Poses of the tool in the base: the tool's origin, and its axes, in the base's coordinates. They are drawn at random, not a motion.
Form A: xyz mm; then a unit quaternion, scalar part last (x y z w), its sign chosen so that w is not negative.
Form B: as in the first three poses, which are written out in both.
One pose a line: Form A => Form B
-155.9 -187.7 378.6 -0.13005 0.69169 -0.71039 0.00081 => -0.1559 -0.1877 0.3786 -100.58 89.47 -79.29
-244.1 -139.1 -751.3 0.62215 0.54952 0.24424 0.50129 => -0.2441 -0.1391 -0.7513 74.52 112.22 -22.57
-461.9 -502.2 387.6 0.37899 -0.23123 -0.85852 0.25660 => -0.4619 -0.5022 0.3876 48.03 52.71 165.25
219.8 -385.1 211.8 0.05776 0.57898 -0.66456 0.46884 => 0.2198 -0.3851 0.2118 -49.10 71.16 -60.49
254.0 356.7 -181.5 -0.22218 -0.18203 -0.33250 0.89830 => 0.2540 0.3567 -0.1815 -149.64 33.38 109.02
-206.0 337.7 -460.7 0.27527 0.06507 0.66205 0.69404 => -0.2060 0.3377 -0.4607 120.35 32.86 -33.05
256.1 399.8 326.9 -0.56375 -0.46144 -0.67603 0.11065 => 0.2561 0.3998 0.3269 149.99 93.52 48.60
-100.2 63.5 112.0 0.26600 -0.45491 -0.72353 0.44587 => -0.1002 0.0635 0.1120 91.33 63.60 151.96
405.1 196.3 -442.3 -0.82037 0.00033 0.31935 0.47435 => 0.4051 0.1963 -0.4423 -56.03 110.24 123.93
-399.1 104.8 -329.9 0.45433 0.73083 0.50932 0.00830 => -0.3991 0.1048 -0.3299 120.93 118.75 57.20
